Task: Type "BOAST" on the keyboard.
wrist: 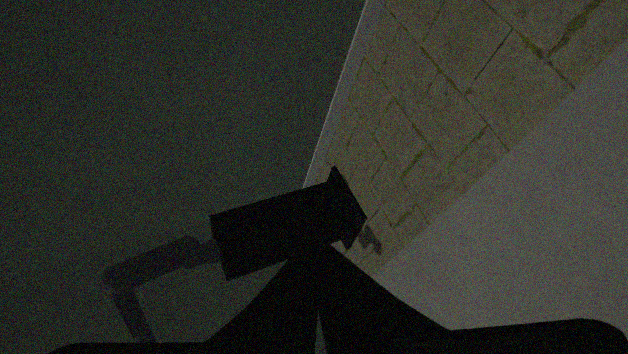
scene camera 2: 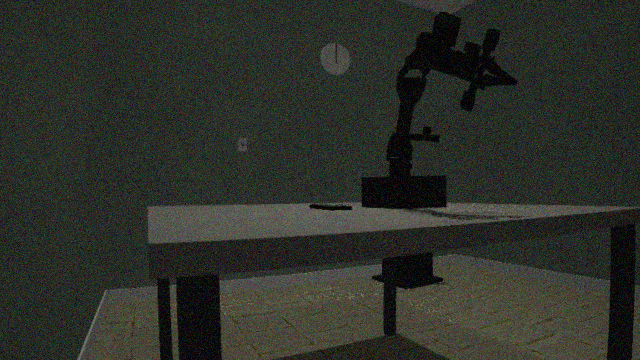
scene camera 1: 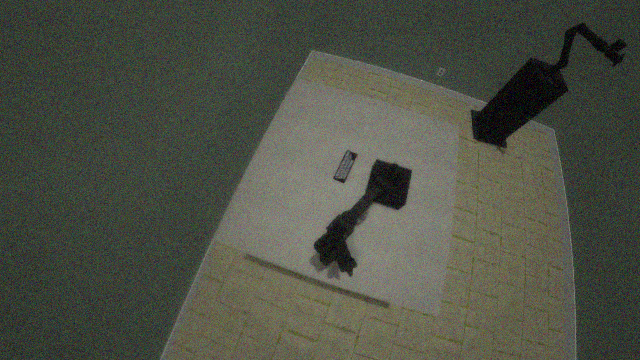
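Seen in the pictures: gripper, fingertip midpoint: (wrist: 315, 255) (scene camera 2: 517, 83) (scene camera 1: 350, 275); arm's base at its link origin: (scene camera 2: 399, 176).
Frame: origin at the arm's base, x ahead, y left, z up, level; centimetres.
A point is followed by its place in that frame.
Note:
A small dark keyboard (scene camera 1: 345, 166) {x 27.5, y -4.1, z -9.6 cm} (scene camera 2: 331, 207) {x 32.7, y 5.1, z -10.2 cm} with pale key rows lies flat on the light table (scene camera 1: 280, 165) {x 66.5, y 4.8, z -11.1 cm} (scene camera 2: 210, 222) {x 76.3, y 31.3, z -11.1 cm}, beside the arm's dark base block (scene camera 1: 392, 183) (scene camera 2: 404, 191) {x 9.8, y 13.1, z -5.5 cm}. The keys are too small and grainy to read. My gripper (scene camera 1: 351, 272) {x 16.2, y 57.6, z 18.4 cm} (scene camera 2: 515, 81) {x 16.2, y 57.6, z 18.4 cm} (wrist: 315, 255) {x 16.2, y 57.6, z 18.4 cm} is shut and empty. It is high above the table, well away from the keyboard, with its fingertips pointing outward and slightly down in the scene camera 2 view. The keyboard does not show in the wrist view.
A dark pedestal (scene camera 1: 520, 102) (scene camera 2: 407, 267) (wrist: 272, 225) stands on the tiled floor (scene camera 1: 505, 215) (wrist: 450, 125) beyond the table. A second thin arm (scene camera 1: 568, 42) (scene camera 2: 425, 137) (wrist: 155, 260) rises from its top. A round clock (scene camera 2: 335, 59) hangs on the wall.

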